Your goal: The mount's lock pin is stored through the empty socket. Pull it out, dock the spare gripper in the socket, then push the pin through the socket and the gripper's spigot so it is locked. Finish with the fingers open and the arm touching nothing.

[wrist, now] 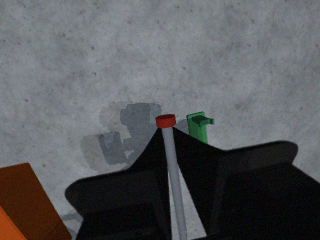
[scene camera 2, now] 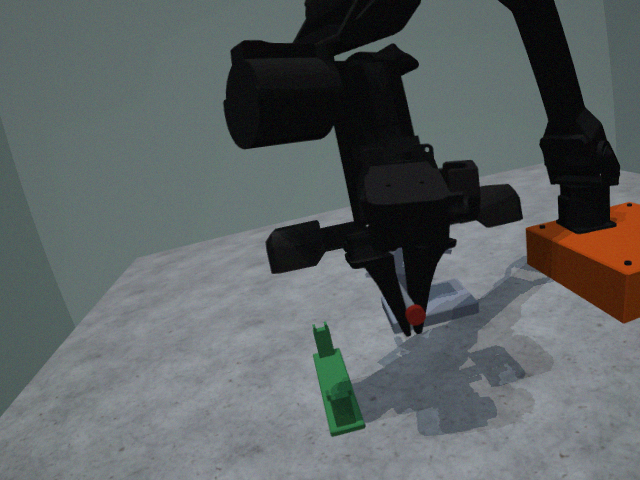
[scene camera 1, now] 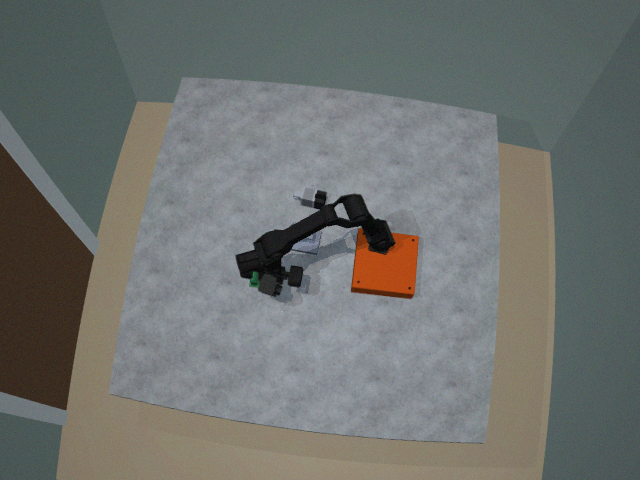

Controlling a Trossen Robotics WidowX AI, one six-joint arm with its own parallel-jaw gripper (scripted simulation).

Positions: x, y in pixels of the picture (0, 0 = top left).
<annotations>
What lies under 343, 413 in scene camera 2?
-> A green cradle.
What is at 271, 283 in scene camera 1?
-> My gripper.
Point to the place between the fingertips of my gripper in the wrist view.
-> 165, 130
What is my gripper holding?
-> A lock pin.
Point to a grey mount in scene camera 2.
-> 449, 300
</annotations>
